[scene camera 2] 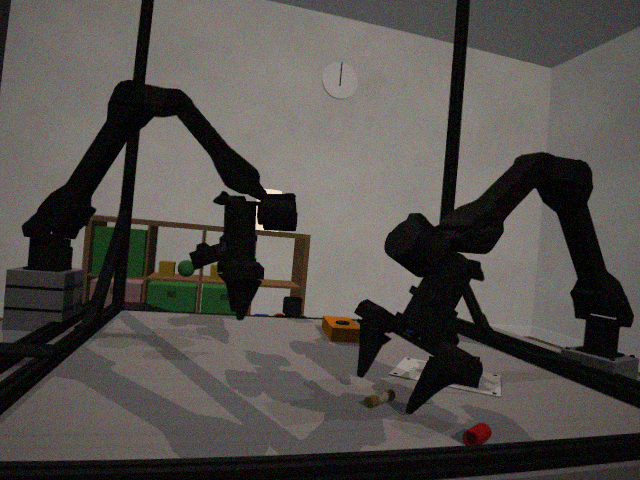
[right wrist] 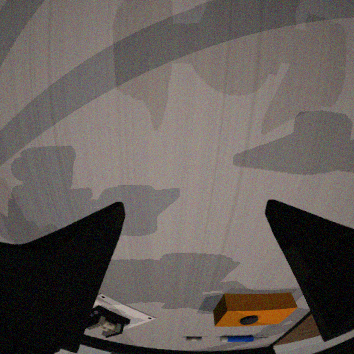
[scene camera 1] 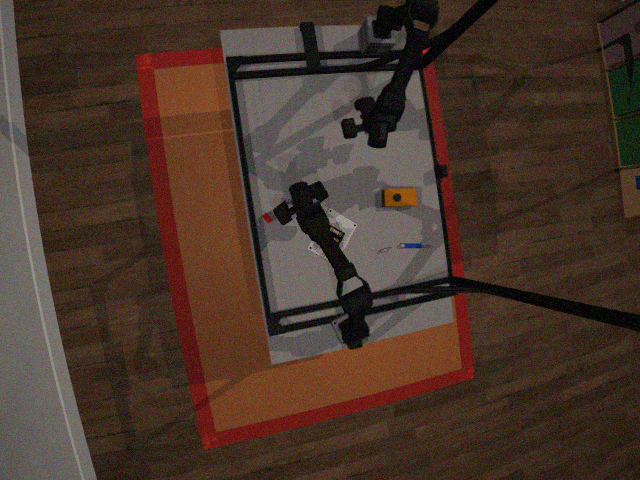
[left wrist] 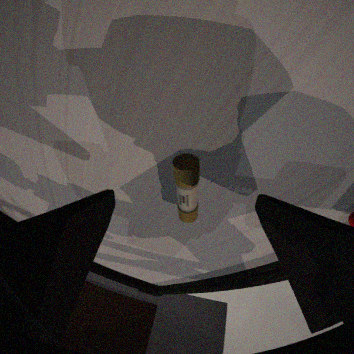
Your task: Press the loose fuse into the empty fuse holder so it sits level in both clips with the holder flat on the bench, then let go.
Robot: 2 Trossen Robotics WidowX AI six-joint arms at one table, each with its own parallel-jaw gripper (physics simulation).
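Places are measured from the left arm's base along level axes (x up, y right, z ahead), in millimetres.
Where they show: left gripper, fingertip midpoint: [scene camera 2: 382, 393] [left wrist: 187, 199]; right gripper, fingertip midpoint: [scene camera 2: 236, 315] [right wrist: 196, 208] [scene camera 1: 360, 133]; left arm's base, link origin: [scene camera 2: 599, 352] [scene camera 1: 349, 327]; right arm's base, link origin: [scene camera 2: 48, 269] [scene camera 1: 381, 29].
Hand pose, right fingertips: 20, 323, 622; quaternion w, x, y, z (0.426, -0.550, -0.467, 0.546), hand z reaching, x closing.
Observation:
Each offset is from my right fingertips to the top centre of the thing, as dx, dy, dz.
The loose fuse {-47, -294, -104} [scene camera 2: 379, 398] [left wrist: 187, 192], with brassy end caps and a pale labelled middle, lies on the bench; in scene camera 1 it does not show. The black fuse holder {-28, -222, -284} [scene camera 1: 337, 234] [right wrist: 107, 321] stands on a white plate [scene camera 1: 347, 225] [scene camera 2: 488, 381] [right wrist: 139, 317]; the left arm partly covers it in scene camera 1, and the left gripper hides it in scene camera 2. My left gripper [scene camera 1: 300, 202] [scene camera 2: 384, 393] [left wrist: 187, 199] is open, fingers pointing down above the fuse, which appears between the fingertips. My right gripper [scene camera 2: 240, 316] [right wrist: 196, 208] is open and empty, high over the bench, away from the fuse.
A red cylinder {-43, -424, -139} [scene camera 1: 267, 217] [scene camera 2: 477, 434] [left wrist: 352, 219] lies near the bench edge. An orange block {-27, +62, -271} [scene camera 1: 399, 197] [scene camera 2: 341, 329] [right wrist: 257, 310] with a dark round spot and a blue-handled tool {-47, +58, -472} [scene camera 1: 412, 245] [right wrist: 240, 339] lie beyond the plate. Black frame bars [scene camera 2: 320, 462] border the bench.

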